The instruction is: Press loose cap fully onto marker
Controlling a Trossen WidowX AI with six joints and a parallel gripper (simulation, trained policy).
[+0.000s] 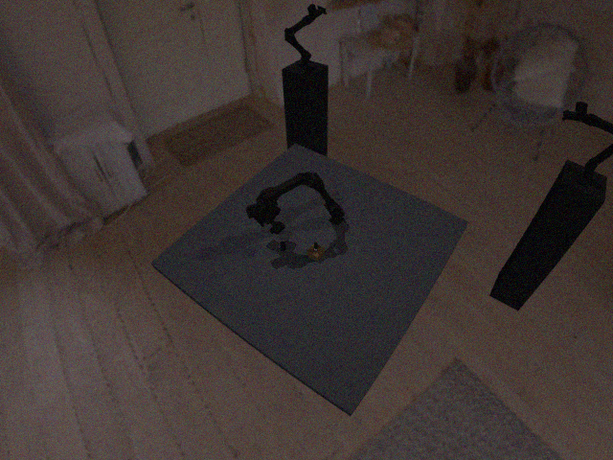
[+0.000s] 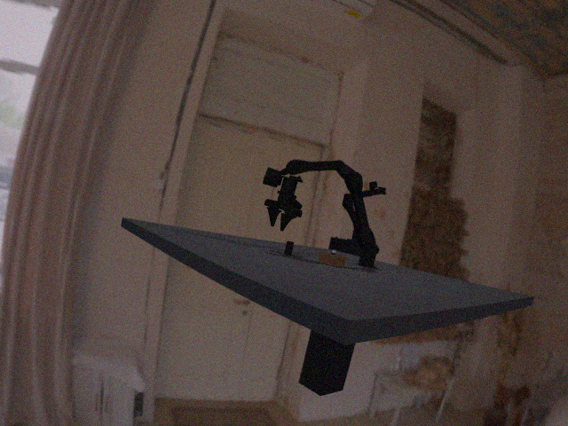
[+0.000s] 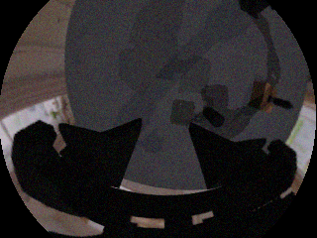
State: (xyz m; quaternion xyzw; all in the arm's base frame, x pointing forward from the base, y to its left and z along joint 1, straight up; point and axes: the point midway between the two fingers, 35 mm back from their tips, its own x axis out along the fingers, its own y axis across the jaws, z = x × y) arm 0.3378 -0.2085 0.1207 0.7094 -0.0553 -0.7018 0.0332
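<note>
Now: the dark cap 100 mm to the left of my gripper tip and 60 mm below it. Round my gripper tip: tan holder block: 70 mm behind, 260 mm to the left, 70 mm below; marker: 70 mm behind, 260 mm to the left, 10 mm below.
</note>
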